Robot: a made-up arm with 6 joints.
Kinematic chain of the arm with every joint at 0, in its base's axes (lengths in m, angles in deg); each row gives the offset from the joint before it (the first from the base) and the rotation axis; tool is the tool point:
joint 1: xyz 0 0 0.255 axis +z
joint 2: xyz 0 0 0 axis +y
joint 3: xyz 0 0 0.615 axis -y
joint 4: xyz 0 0 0 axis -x
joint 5: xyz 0.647 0 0 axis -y
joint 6: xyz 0 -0.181 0 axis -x
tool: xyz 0 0 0
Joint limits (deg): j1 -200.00..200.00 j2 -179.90..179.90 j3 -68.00..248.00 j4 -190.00..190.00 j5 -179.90..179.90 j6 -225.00..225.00
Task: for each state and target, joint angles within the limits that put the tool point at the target. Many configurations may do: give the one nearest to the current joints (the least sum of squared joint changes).
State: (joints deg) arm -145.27 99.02 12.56 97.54 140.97 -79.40
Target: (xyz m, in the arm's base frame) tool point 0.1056 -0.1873 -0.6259
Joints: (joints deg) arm -97.14 121.63 -11.70 135.03 140.97 -79.40
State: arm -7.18 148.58 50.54 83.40 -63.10 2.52
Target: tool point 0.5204 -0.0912 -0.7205
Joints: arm -7.01 119.65 13.60 81.41 -63.10 2.52
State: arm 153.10 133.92 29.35 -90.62 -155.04 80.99
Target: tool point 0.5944 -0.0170 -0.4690
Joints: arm 176.48 173.68 18.89 -83.79 -155.04 80.99
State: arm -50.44 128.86 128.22 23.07 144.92 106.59
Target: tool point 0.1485 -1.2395 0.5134
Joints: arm -75.76 82.02 90.12 27.16 144.92 106.59
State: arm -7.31 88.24 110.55 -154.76 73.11 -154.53
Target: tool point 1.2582 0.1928 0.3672
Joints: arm 1.80 86.65 101.83 -147.80 73.11 -154.53
